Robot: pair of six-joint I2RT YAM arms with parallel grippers.
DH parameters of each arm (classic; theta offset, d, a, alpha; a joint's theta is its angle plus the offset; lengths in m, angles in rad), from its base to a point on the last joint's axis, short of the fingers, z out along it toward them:
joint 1: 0 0.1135 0.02 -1.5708
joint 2: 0 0 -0.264 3.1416
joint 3: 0.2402 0 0.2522 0
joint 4: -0.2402 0 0.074 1.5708
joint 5: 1.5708 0 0 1.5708
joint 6: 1.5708 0.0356 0 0
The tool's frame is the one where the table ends.
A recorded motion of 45 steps. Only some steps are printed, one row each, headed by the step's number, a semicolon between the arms.
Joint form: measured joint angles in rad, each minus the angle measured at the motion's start. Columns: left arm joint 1, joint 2, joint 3, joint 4, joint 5, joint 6; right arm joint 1, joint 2, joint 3, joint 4, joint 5, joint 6.
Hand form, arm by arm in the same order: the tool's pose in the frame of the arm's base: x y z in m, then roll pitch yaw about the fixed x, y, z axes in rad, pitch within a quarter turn. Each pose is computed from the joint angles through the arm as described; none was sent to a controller.
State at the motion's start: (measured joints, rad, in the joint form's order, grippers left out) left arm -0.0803 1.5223 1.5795 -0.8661 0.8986 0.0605; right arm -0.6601 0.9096 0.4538 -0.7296 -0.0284 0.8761
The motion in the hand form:
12: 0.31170 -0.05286 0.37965 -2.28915 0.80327 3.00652; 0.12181 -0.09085 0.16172 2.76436 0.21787 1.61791
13: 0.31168 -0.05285 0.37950 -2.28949 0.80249 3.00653; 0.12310 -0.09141 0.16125 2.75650 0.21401 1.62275
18: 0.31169 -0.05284 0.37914 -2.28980 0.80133 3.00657; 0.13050 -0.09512 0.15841 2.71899 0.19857 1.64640
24: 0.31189 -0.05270 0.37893 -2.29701 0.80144 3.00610; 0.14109 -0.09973 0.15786 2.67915 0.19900 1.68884
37: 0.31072 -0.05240 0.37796 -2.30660 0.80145 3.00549; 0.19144 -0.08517 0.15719 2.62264 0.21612 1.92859
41: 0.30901 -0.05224 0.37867 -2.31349 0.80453 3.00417; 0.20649 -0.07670 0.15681 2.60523 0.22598 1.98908
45: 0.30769 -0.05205 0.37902 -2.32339 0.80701 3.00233; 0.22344 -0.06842 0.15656 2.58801 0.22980 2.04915
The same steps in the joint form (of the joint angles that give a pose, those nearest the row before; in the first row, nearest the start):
12: 0.0000 0.0000 -0.0057 0.0008 -0.0076 0.0000; -0.0011 0.0240 -0.0179 0.0812 -0.0587 -0.0366
13: 0.0000 0.0000 -0.0061 0.0004 -0.0080 0.0000; -0.0011 0.0313 -0.0179 0.0916 -0.0687 -0.0393
18: 0.0000 0.0000 -0.0072 0.0004 -0.0084 0.0000; -0.0011 0.0763 -0.0164 0.1507 -0.1144 -0.0526
24: 0.0000 0.0000 -0.0076 0.0012 -0.0153 0.0000; 0.0068 0.1308 -0.0019 0.2152 -0.1568 -0.0794
37: 0.0000 -0.0061 -0.0167 0.0046 -0.0244 0.0000; 0.2018 0.3094 0.0763 0.3586 -0.2075 -0.1171
41: -0.0004 -0.0130 -0.0206 0.0046 -0.0305 0.0004; 0.2659 0.3559 0.0988 0.4021 -0.2125 -0.1144
45: -0.0008 -0.0187 -0.0244 0.0049 -0.0393 0.0011; 0.3250 0.4146 0.1335 0.4406 -0.2232 -0.1137

